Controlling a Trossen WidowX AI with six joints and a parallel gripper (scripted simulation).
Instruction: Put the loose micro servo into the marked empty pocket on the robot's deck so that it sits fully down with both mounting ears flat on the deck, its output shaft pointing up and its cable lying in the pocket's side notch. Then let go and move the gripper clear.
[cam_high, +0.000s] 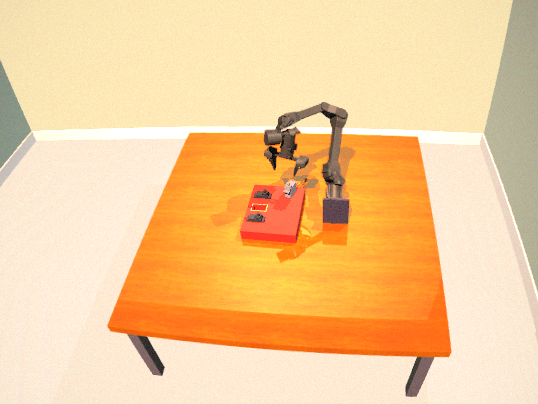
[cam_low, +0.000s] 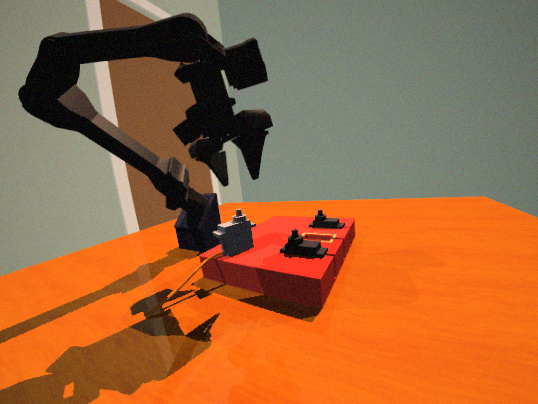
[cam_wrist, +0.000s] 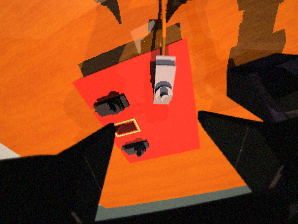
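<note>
Now: the red deck 1 cm ahead of my gripper tip, 9 cm to the left of it and 15 cm below it.
</note>
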